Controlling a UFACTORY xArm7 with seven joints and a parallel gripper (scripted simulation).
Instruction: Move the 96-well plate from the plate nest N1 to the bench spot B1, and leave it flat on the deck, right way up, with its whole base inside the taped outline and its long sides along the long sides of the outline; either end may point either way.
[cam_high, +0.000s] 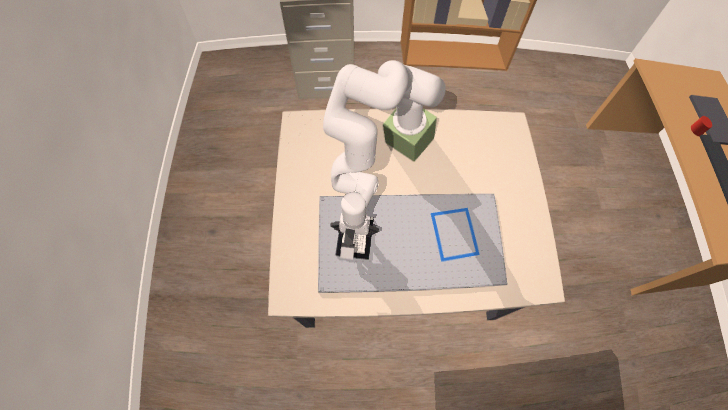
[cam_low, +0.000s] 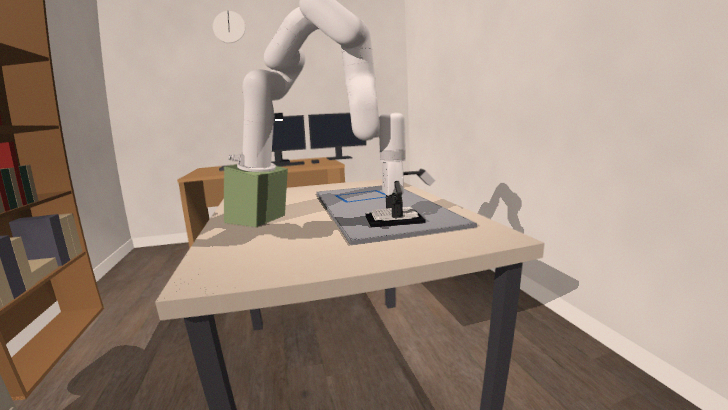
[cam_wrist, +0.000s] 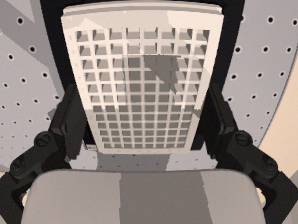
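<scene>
Now: the white 96-well plate 1 cm below my hand. From my hand the other things lie so: black plate nest N1: 2 cm below.
</scene>
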